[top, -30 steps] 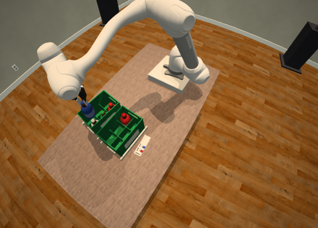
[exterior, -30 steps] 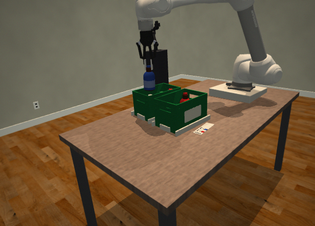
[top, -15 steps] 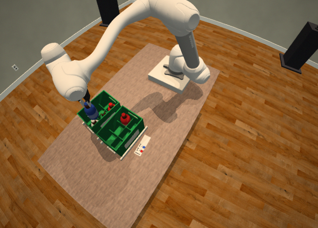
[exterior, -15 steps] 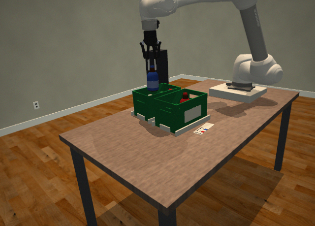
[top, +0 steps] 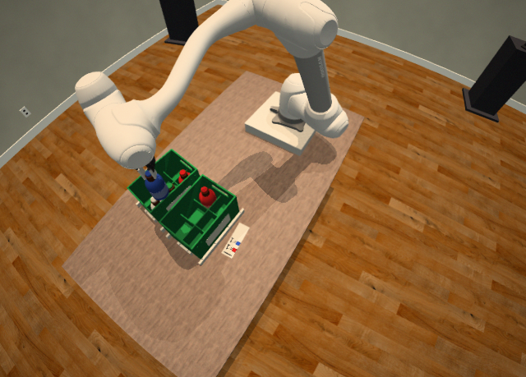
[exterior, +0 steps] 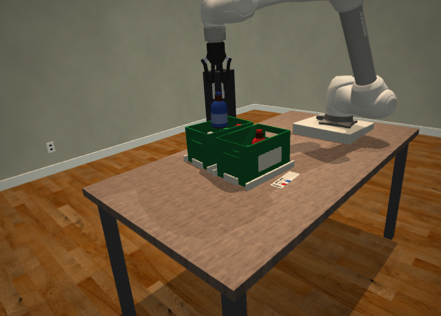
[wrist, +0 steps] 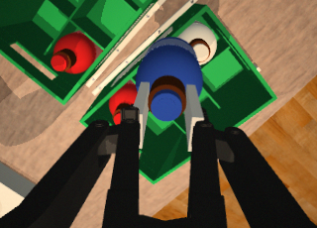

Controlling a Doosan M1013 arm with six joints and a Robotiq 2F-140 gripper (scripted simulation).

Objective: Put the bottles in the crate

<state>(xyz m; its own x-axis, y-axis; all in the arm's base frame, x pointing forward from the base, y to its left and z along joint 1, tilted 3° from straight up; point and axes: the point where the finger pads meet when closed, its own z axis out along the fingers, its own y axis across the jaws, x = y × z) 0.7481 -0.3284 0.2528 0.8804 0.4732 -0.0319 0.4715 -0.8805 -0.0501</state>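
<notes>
My hand is 8 cm above the blue-label bottle. Also, from my hand: white-label bottle 3 cm ahead, 4 cm to the right, 26 cm below; pick list 1 cm ahead, 32 cm to the left, 35 cm below; green-label bottle 5 cm behind, 1 cm to the right, 26 cm below.
</notes>
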